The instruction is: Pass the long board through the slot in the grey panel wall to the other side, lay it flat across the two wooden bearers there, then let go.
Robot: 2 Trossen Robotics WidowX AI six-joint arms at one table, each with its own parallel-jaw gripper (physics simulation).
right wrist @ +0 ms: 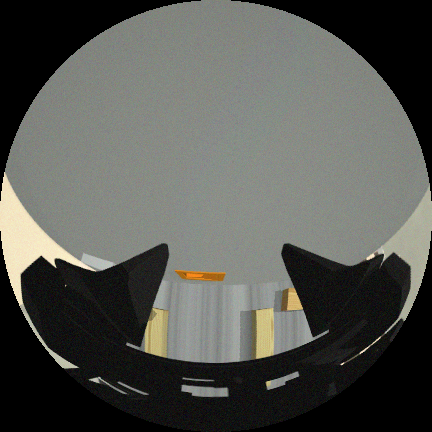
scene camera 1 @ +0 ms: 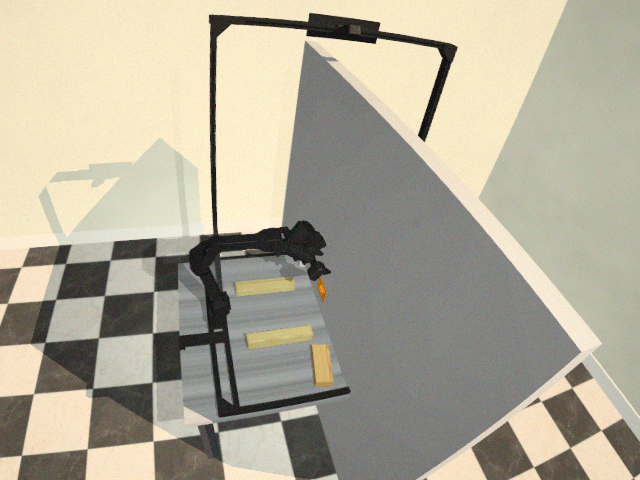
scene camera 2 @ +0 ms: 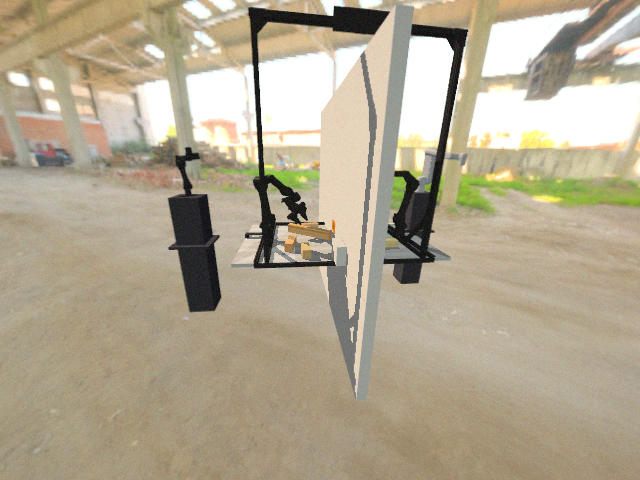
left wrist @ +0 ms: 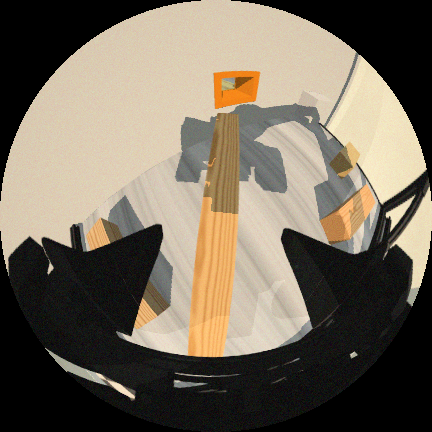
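My left gripper (left wrist: 224, 232) is open and holds nothing. My right gripper (scene camera 1: 326, 263) is open as well and holds nothing, and the right wrist view shows me that right gripper (right wrist: 227, 250) too. I can see an orange-framed slot (left wrist: 245, 83). There is also a grey panel wall (scene camera 1: 444, 328), and I see the wall (right wrist: 225, 137) in the right wrist view and the wall (left wrist: 149, 95) in the left wrist view.
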